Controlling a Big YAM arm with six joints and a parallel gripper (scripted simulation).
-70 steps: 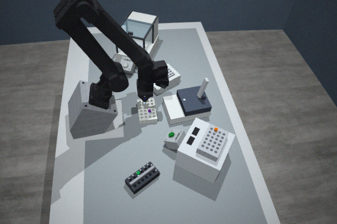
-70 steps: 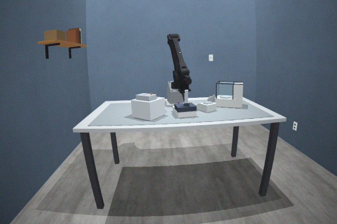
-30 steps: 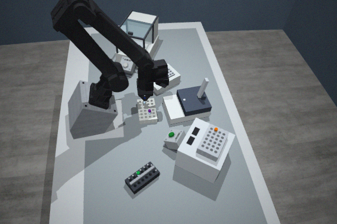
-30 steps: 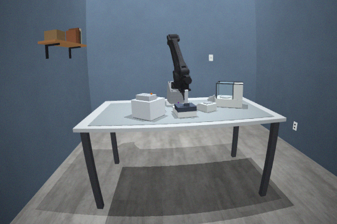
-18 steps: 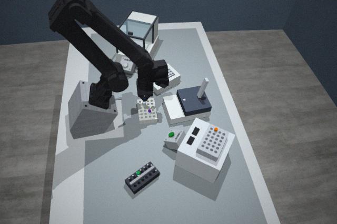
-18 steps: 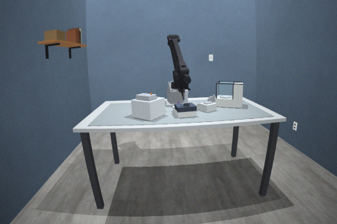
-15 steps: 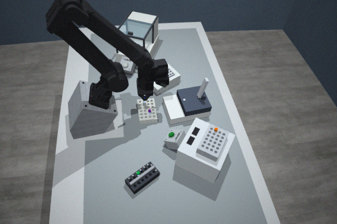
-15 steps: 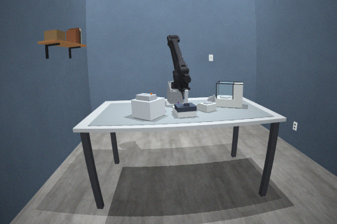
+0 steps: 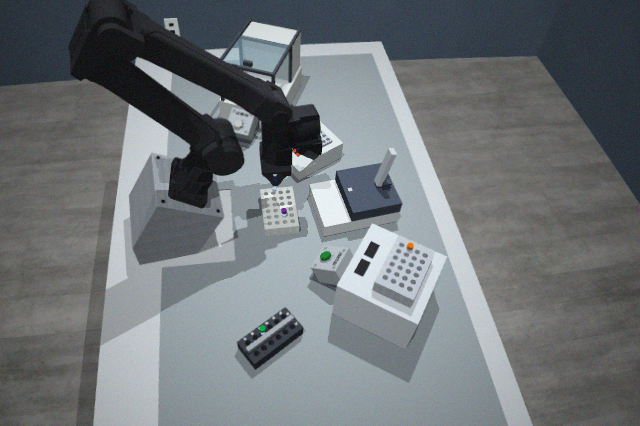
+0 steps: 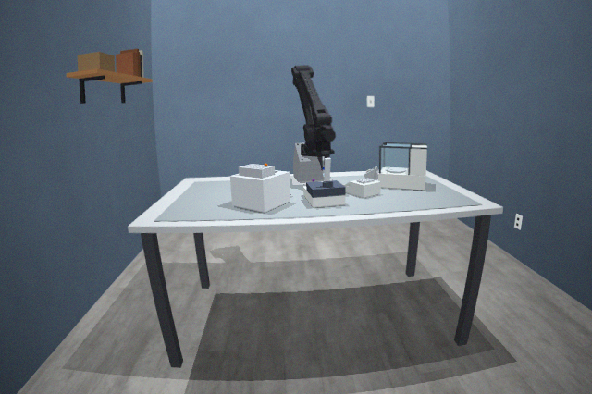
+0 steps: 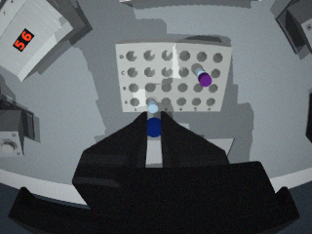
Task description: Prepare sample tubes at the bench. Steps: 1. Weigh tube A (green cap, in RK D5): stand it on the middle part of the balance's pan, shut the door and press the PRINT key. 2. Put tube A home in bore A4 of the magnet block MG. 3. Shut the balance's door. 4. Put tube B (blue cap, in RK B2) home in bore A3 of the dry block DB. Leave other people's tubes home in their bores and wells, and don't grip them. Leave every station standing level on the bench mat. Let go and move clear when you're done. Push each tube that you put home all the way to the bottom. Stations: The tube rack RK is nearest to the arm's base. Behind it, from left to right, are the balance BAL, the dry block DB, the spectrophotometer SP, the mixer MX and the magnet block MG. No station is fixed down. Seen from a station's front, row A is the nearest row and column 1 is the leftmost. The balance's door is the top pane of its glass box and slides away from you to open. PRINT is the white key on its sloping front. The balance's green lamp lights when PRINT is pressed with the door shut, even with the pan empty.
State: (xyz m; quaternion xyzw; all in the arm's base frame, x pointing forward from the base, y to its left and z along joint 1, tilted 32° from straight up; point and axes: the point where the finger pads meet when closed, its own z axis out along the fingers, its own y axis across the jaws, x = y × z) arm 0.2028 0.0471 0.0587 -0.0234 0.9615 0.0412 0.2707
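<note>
Right now the tube B is 2 cm below my hand. Round my hand: white tube rack: 9 cm below, 2 cm to the right, 1 cm ahead; balance door: 36 cm to the left, 11 cm above, 6 cm behind; dry block DB: 18 cm to the left, 10 cm ahead, 7 cm below.
</note>
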